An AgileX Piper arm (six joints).
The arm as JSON. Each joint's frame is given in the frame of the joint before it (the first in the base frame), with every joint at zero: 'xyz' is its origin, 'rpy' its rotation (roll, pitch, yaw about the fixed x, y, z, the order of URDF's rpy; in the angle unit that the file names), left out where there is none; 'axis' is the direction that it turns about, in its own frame. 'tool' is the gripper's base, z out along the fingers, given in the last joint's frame.
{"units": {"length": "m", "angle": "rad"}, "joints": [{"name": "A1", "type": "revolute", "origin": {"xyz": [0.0, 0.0, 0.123]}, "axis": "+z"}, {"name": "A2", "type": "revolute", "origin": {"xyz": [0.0, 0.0, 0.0]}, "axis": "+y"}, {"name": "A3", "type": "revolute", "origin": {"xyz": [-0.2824, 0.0, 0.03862]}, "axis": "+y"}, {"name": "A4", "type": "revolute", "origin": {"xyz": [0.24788, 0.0, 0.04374]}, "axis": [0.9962, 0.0, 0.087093]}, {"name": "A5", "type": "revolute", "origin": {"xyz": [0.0, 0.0, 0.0]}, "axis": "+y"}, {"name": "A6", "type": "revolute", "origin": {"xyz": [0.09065, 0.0, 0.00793]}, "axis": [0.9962, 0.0, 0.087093]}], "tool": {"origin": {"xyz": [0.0, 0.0, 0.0], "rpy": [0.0, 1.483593, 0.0]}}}
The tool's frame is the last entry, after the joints.
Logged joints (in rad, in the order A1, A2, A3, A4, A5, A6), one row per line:
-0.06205, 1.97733, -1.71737, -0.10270, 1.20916, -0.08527
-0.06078, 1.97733, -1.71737, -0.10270, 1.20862, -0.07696
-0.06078, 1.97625, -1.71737, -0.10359, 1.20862, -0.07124
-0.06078, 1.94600, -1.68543, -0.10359, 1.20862, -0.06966
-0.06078, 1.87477, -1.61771, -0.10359, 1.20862, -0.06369
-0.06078, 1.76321, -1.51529, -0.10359, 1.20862, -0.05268
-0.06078, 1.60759, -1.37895, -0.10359, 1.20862, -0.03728
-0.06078, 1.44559, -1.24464, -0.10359, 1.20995, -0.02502
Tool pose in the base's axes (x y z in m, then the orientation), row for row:
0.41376, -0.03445, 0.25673, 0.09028, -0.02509, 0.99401, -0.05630
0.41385, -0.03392, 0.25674, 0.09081, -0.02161, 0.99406, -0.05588
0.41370, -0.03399, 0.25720, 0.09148, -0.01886, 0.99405, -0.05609
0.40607, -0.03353, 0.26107, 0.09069, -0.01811, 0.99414, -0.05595
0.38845, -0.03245, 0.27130, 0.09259, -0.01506, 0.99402, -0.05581
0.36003, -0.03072, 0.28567, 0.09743, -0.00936, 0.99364, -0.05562
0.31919, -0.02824, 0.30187, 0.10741, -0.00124, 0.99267, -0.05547
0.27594, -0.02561, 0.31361, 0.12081, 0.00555, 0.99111, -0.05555
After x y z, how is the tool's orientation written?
As a quaternion, w x y z.
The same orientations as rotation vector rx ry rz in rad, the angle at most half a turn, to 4 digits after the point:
-0.0746, 2.9551, -0.1674
-0.0642, 2.9544, -0.1661
-0.0560, 2.9531, -0.1666
-0.0538, 2.9548, -0.1663
-0.0447, 2.9512, -0.1657
-0.0277, 2.9417, -0.1647
-0.0036, 2.9218, -0.1633
0.0162, 2.8948, -0.1622

